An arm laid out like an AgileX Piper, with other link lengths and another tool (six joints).
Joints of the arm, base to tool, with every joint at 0 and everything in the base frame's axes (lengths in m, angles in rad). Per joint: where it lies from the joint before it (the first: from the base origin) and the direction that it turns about. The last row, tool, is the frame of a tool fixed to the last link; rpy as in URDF.
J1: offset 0 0 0.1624 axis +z
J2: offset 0 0 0 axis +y
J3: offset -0.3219 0 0.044 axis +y
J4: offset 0.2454 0 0.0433 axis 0.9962 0 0.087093
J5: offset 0 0 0 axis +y
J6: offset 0.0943 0 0.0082 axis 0.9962 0 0.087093
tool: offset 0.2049 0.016 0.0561 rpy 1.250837 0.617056 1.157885
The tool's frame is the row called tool.
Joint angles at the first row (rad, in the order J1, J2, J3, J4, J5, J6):
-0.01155 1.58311 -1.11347 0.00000 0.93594 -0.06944
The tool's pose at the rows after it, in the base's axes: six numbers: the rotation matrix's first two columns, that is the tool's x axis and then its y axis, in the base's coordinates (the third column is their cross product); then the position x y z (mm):
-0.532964, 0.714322, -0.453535, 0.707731, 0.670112, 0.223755, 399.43, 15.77, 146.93
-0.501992, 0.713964, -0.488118, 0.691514, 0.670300, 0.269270, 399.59, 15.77, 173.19
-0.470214, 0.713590, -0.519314, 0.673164, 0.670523, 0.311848, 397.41, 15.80, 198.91
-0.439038, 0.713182, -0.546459, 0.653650, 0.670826, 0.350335, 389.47, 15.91, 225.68
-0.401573, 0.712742, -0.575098, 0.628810, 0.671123, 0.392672, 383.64, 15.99, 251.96
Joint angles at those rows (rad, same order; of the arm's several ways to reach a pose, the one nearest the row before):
-0.01154 1.53206 -1.11348 0.00799 0.93596 -0.06943
-0.01153 1.46633 -1.11347 0.00798 0.93592 -0.06943
-0.01153 1.40085 -1.11345 0.00798 0.93828 -0.06942
-0.01157 1.32579 -1.11344 0.00800 0.95468 -0.06947
-0.01152 1.25672 -1.11345 0.00797 0.95694 -0.06941

